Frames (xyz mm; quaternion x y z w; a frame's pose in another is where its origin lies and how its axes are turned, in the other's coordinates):
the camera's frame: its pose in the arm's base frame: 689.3 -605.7 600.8 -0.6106 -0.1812 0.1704 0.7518
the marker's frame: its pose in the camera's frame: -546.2 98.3 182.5 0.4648 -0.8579 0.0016 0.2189
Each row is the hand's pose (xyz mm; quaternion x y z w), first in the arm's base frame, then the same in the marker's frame.
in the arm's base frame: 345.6 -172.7 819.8 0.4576 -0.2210 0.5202 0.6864
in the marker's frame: 101.0 -415.3 -486.7 0.0572 0.2425 -0.4883 0.8364
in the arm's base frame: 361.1 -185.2 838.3 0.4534 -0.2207 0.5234 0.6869
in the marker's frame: 108.2 -437.2 -472.4 0.0579 0.2468 -0.4852 0.8369
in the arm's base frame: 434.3 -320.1 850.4 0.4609 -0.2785 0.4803 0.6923
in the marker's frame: 84.5 -490.7 -330.0 -0.0053 0.2127 -0.4850 0.8483
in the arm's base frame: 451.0 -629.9 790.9 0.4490 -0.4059 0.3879 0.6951
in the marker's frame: 44.4 -440.1 -20.7 -0.1480 0.1514 -0.4605 0.8620
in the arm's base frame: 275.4 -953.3 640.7 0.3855 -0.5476 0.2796 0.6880
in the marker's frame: 39.6 -179.5 279.4 -0.3211 0.1075 -0.3980 0.8526
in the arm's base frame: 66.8 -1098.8 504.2 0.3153 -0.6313 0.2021 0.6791
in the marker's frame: 54.3 82.7 399.2 -0.4394 0.0950 -0.3422 0.8251
